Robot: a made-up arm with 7 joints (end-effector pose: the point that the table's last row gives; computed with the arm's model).
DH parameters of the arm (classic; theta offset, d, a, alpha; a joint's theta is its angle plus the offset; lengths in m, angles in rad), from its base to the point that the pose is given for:
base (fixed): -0.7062 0 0.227 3.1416
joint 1: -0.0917 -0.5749 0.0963 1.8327
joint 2: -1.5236 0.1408 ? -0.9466
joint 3: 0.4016 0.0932 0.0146 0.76
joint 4: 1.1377 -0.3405 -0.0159 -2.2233
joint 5: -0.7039 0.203 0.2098 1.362
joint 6: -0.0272 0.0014 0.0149 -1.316
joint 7: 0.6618 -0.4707 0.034 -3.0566
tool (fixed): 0.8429 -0.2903 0 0
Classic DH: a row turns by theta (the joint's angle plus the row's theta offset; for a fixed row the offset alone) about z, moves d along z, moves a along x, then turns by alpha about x.
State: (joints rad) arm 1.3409 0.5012 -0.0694 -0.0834 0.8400 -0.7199 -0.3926
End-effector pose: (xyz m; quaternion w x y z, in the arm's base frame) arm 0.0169 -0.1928 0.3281 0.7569 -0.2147 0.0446 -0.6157
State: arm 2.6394 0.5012 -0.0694 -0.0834 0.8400 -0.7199 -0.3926
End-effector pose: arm 0.0870 -0.0095 0.3281 0.2306 -0.1441 0.1653 -0.9480
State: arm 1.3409 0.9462 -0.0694 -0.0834 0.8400 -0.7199 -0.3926
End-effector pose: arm 0.0459 -0.1087 0.3456 0.8194 -0.0132 0.0923 -0.5656
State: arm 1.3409 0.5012 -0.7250 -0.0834 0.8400 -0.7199 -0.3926
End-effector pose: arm -0.0402 -0.2716 0.5210 0.7295 -0.4733 0.1701 -0.4636
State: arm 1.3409 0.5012 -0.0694 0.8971 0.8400 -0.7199 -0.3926
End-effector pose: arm 0.0890 -0.1367 0.2736 0.8483 0.2377 -0.0017 -0.4731
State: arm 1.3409 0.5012 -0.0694 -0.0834 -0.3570 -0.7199 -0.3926
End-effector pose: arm 0.1604 -0.1941 0.3151 0.9591 -0.0219 -0.2241 -0.1714
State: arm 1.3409 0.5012 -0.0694 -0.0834 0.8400 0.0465 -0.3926
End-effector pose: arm -0.0691 -0.2989 0.2970 0.6533 0.1221 0.1235 -0.7369
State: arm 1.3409 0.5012 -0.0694 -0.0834 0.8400 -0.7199 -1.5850
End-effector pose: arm 0.0522 -0.1699 0.3067 0.9770 -0.1063 0.1591 -0.0944
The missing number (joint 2, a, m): -0.1159
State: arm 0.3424 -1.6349 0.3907 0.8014 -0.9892 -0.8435 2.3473
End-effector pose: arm 0.4326 -0.5074 0.4907 0.7936 0.3244 -0.3826 -0.3445
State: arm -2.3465 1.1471 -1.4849 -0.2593 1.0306 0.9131 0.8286
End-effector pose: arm 0.1467 0.3590 0.8195 0.8815 -0.1439 -0.3303 0.3051
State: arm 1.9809 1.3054 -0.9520 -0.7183 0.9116 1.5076 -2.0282
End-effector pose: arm -0.3637 -0.2832 0.5563 0.7148 0.4429 -0.2175 -0.4955
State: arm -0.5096 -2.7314 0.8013 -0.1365 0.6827 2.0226 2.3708
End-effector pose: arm 0.4083 -0.4827 1.2039 0.4376 0.2855 0.1841 -0.8325
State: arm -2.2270 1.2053 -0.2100 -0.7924 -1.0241 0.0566 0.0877
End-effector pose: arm 0.0654 -0.2285 0.3372 0.0658 0.2279 -0.1883 -0.9530
